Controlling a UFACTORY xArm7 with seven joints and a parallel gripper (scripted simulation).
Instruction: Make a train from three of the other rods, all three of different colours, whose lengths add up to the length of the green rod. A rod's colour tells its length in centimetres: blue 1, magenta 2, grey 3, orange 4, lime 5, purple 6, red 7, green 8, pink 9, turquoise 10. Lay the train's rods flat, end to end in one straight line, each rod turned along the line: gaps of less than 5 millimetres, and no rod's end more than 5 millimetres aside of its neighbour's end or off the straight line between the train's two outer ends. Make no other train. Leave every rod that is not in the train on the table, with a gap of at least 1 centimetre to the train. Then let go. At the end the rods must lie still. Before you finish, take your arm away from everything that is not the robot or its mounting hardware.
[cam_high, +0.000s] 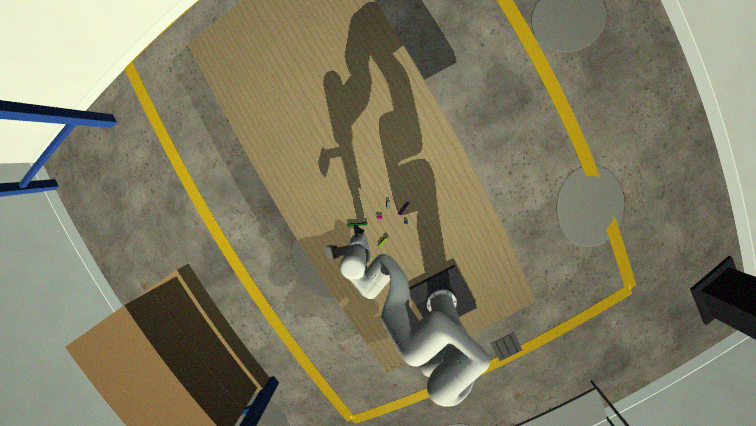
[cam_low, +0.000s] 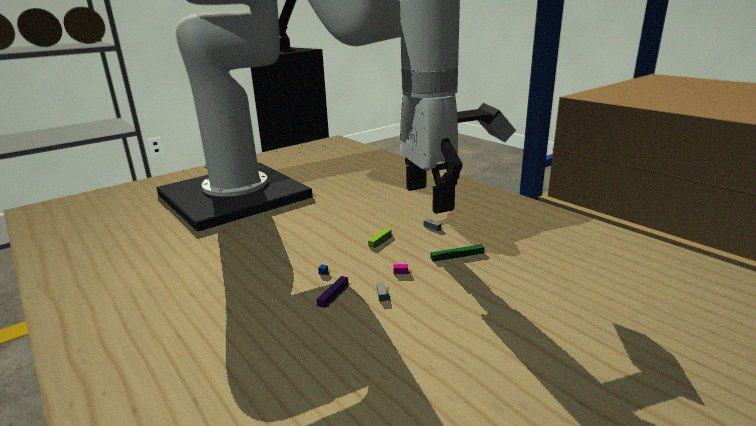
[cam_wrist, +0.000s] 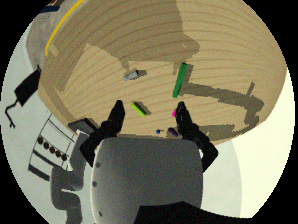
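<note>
Now: the blue rod 17 cm to the right of my hand, 7 cm below it and 6 cm behind it. The rest, counted from my hand: lime rod: 7 cm below, 6 cm behind, 5 cm to the right; magenta rod: 10 cm to the right, 7 cm below, 3 cm ahead; green rod: 7 cm below, 6 cm ahead, 1 cm to the right.
</note>
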